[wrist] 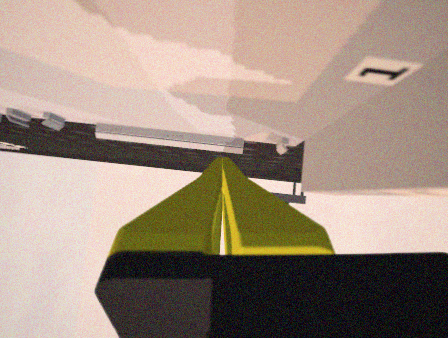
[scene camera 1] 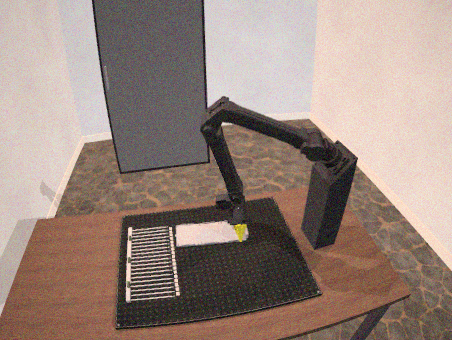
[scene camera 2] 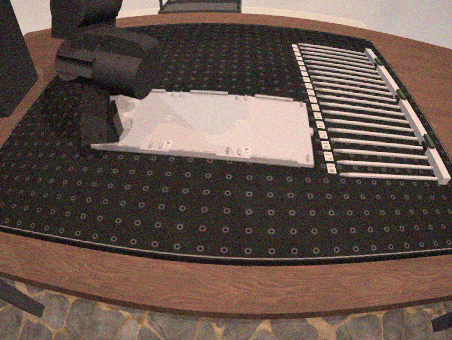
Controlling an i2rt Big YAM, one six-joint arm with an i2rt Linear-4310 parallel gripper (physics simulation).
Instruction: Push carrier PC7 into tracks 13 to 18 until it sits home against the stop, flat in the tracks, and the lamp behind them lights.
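Seen in the pictures: gripper, fingertip midpoint: (wrist: 222, 168) (scene camera 1: 240, 241); arm's base, origin of the base link: (scene camera 1: 334, 160).
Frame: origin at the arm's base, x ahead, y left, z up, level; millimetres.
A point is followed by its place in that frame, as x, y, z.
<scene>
Carrier PC7 is the flat white plate (scene camera 1: 205, 233) {491, -185, -389} (scene camera 2: 215, 125) {488, -198, -389} (wrist: 150, 65) {363, -154, -389} on the black board. Its front edge lies just short of the number labels (scene camera 2: 331, 168) {637, -279, -399} at tracks 13 to 18 and appears roughly in line with them. The white tracks (scene camera 2: 387, 175) {723, -303, -395} run from the labels to the white stop bar (scene camera 1: 128, 270) {867, -58, -383} (scene camera 2: 437, 162) {830, -295, -384}. The lamp (scene camera 2: 429, 140) {838, -251, -378} behind tracks 13 to 18 looks dark green and unlit. My gripper (scene camera 1: 241, 240) {364, -72, -378} (wrist: 222, 168) {364, -72, -378} is shut and empty at the carrier's rear end. Its tips are hidden in scene camera 2, and contact cannot be told.
The black perforated board (scene camera 1: 240, 295) {462, 184, -399} (scene camera 2: 200, 237) {462, -364, -399} lies on the wooden table (scene camera 1: 65, 300) {1167, 20, -412} (scene camera 2: 225, 287) {484, -421, -412}. The arm's dark pedestal (scene camera 1: 327, 205) {55, 76, -153} (scene camera 2: 12, 70) {56, -4, -340} stands at the side of the table beyond the carrier's rear end. A tall grey cabinet (scene camera 1: 155, 85) stands behind the table.
</scene>
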